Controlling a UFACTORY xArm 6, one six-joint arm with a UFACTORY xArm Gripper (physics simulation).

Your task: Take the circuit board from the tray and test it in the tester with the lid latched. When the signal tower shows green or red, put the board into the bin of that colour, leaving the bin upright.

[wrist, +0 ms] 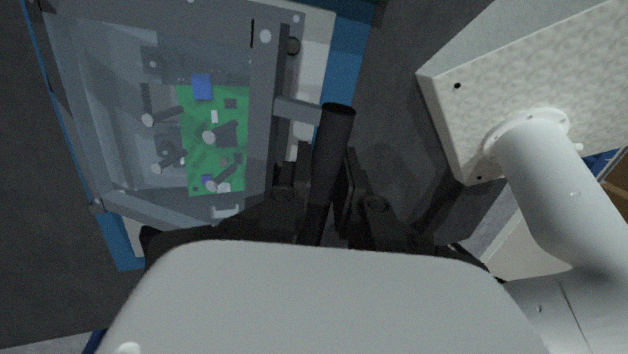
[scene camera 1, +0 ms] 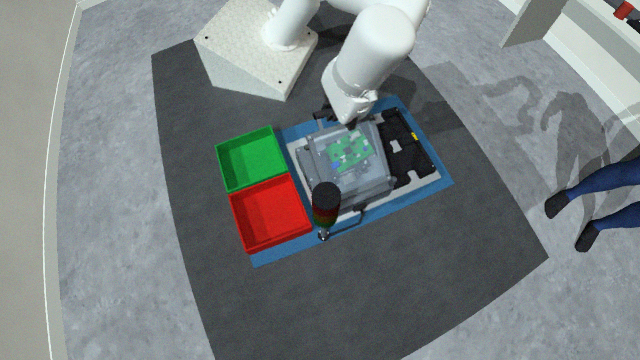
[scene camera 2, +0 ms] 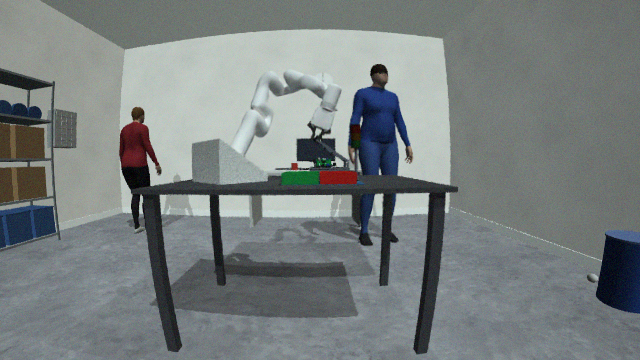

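Where they show: gripper, fingertip midpoint: [wrist: 321,165] [scene camera 1: 330,112] [scene camera 2: 314,142]; arm's base at its link origin: [wrist: 521,136] [scene camera 1: 279,36].
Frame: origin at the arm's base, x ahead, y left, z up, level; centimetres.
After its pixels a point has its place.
The green circuit board [scene camera 1: 345,150] [wrist: 192,125] lies in the tester [scene camera 1: 303,165] @(x 43.5, y -15.4, z -3.0 cm), seen through the clear lid [scene camera 1: 374,175] @(x 55.7, y -4.7, z 2.0 cm) [scene camera 2: 334,150] @(x 49.4, y -15.2, z 5.0 cm) [wrist: 260,150] @(x 45.0, y -8.6, z 9.1 cm). The lid is raised at a slant, not shut down. My gripper [scene camera 2: 317,136] @(x 41.5, y -7.2, z 9.4 cm) [wrist: 321,165] @(x 41.5, y -7.2, z 9.4 cm) is shut on the black lid handle [wrist: 336,125] @(x 41.9, y -10.6, z 11.3 cm), at the lid's raised side; the arm hides much of the fingers in the first scene view. The signal tower [scene camera 1: 326,202] @(x 60.0, y -19.7, z 16.8 cm) [scene camera 2: 355,136] @(x 58.3, y -21.2, z 11.1 cm) shows no clearly lit lamp. The green bin [scene camera 1: 255,157] @(x 32.3, y -24.0, z -8.4 cm) [scene camera 2: 300,178] @(x 32.9, y -33.4, z -6.5 cm) and red bin [scene camera 1: 270,212] @(x 47.9, y -27.3, z -8.4 cm) [scene camera 2: 338,178] @(x 47.5, y -35.5, z -6.6 cm) stand upright and look empty.
The black tray [scene camera 1: 420,161] @(x 56.0, y 12.7, z -7.2 cm) lies beside the tester, on the side away from the bins. The speckled robot base [scene camera 1: 250,50] @(x 4.4, y -11.5, z 2.5 cm) [scene camera 2: 206,162] @(x -9.3, y -15.8, z 0.5 cm) [wrist: 505,75] @(x 10.5, y -9.8, z -1.0 cm) stands behind the bins. The signal tower rises at the tester's corner near the red bin. A person in blue [scene camera 2: 378,115] stands beyond the table.
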